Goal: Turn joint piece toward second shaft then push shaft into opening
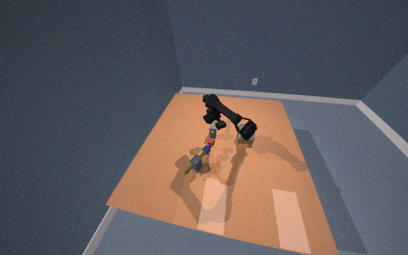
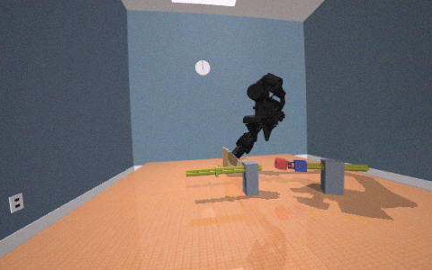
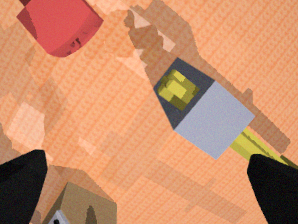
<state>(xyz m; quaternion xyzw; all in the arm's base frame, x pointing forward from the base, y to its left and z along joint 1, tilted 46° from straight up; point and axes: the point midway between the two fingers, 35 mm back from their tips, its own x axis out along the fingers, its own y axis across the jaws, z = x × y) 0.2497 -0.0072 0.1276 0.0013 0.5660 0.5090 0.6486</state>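
Now: the red square joint piece 1 cm ahead of my gripper tip, 8 cm to the left of it and 10 cm below it.
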